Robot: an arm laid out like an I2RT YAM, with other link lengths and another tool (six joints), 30 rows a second.
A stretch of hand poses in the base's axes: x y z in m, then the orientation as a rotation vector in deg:
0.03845 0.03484 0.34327 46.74 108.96 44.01
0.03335 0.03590 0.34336 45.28 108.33 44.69
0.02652 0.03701 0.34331 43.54 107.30 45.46
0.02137 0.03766 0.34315 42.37 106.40 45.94
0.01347 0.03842 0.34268 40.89 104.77 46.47
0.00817 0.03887 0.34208 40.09 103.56 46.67
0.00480 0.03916 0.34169 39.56 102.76 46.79
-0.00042 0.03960 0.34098 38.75 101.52 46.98
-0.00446 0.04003 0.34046 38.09 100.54 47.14
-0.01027 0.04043 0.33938 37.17 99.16 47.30
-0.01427 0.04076 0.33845 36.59 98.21 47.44
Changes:
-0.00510 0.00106 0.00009 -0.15 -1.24 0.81
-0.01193 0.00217 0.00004 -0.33 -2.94 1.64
-0.01708 0.00282 -0.00012 -0.46 -4.25 2.09
-0.02498 0.00358 -0.00059 -0.65 -6.31 2.43
-0.03028 0.00403 -0.00119 -0.79 -7.70 2.43
-0.03365 0.00432 -0.00158 -0.89 -8.61 2.43
-0.03887 0.00476 -0.00229 -1.04 -10.03 2.43
-0.04291 0.00519 -0.00281 -1.15 -11.16 2.44
-0.04872 0.00559 -0.00389 -1.35 -12.74 2.44
-0.05272 0.00592 -0.00482 -1.44 -13.81 2.42

